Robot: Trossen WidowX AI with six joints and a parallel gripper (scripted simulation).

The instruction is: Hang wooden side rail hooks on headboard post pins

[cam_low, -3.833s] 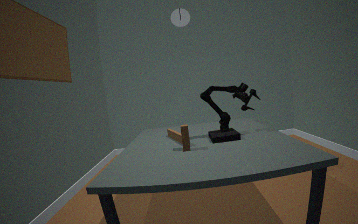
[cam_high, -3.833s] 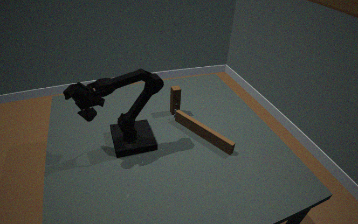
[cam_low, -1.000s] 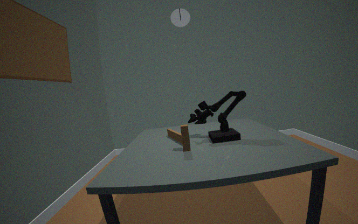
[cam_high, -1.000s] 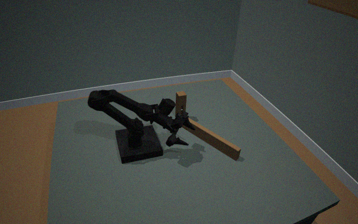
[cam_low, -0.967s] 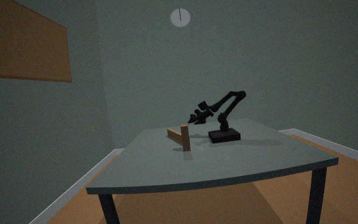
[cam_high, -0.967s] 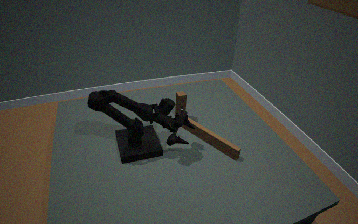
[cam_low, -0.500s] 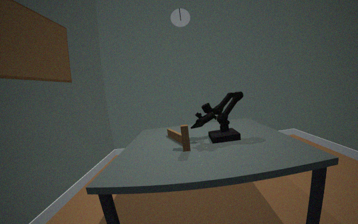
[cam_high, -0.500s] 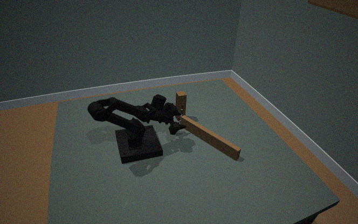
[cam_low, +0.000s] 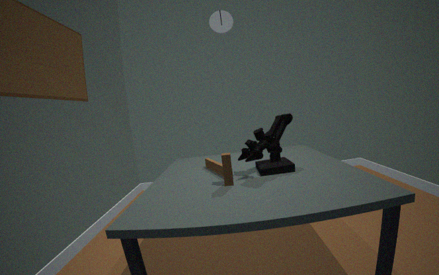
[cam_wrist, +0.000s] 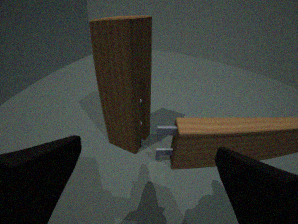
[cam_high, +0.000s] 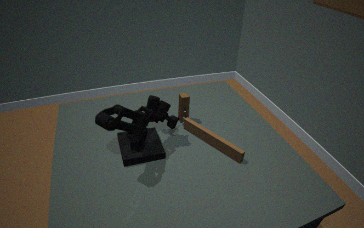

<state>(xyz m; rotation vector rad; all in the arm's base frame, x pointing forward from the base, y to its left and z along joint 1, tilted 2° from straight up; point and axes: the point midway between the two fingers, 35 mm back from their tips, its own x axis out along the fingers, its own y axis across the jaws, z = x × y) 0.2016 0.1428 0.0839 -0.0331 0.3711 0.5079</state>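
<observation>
The headboard post lies 80 mm to the left of my gripper tip, 80 mm ahead of it and 20 mm below it.
</observation>
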